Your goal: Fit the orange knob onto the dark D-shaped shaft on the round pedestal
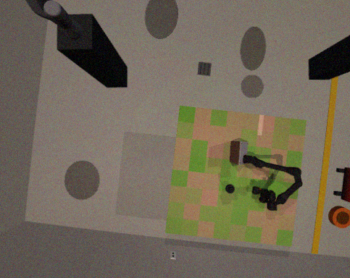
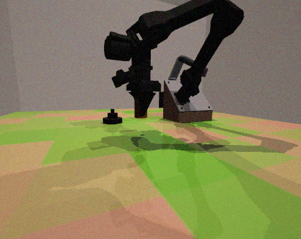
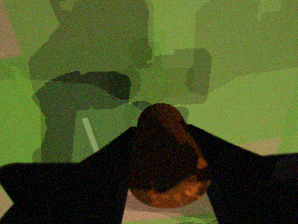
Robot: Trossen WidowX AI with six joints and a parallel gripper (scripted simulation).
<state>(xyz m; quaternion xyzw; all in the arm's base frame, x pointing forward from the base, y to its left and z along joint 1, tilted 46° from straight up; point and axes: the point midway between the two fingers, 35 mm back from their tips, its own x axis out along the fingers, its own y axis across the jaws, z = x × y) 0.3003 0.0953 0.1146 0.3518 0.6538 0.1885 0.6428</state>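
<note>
Now: the dark pedestal 24 cm to the right of my gripper tip, 3 cm below it and 2 cm ahead of it. Round my gripper tip: orange knob (2 cm above).
</note>
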